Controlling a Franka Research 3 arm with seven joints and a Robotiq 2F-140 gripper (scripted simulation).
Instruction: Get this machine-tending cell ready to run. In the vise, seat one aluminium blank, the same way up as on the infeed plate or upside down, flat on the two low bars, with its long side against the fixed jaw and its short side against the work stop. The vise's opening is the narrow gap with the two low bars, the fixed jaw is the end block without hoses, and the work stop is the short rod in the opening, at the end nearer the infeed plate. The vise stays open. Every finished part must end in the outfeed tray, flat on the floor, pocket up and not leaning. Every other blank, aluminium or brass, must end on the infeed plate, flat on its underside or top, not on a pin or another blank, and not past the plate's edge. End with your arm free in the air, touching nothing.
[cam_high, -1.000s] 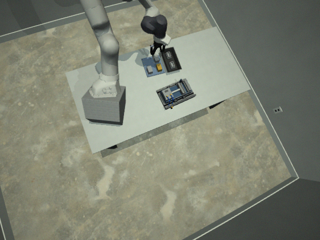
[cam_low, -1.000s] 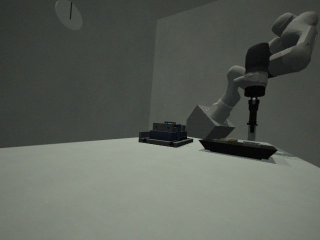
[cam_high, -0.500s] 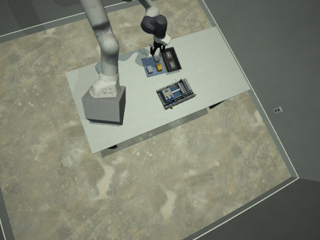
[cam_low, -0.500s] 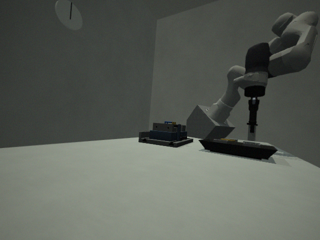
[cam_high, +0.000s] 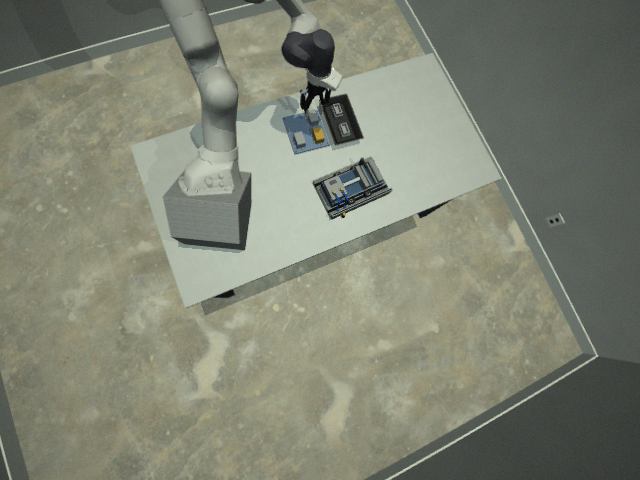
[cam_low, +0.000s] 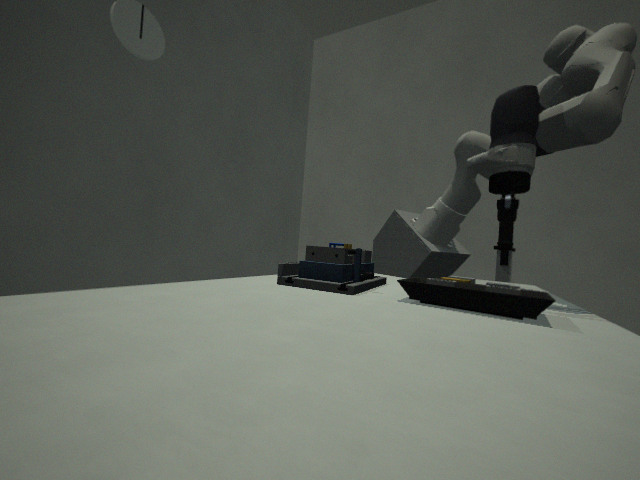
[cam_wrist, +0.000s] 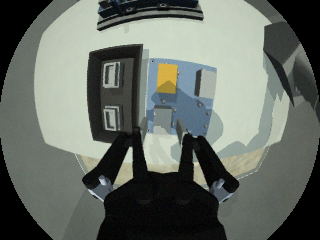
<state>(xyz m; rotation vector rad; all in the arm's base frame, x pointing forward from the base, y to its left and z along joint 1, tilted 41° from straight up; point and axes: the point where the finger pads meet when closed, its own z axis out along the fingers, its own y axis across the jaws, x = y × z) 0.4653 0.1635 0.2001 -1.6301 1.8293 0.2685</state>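
My gripper is now 90 mm to the left of the brass blank, 60 mm above it and 10 mm past it.
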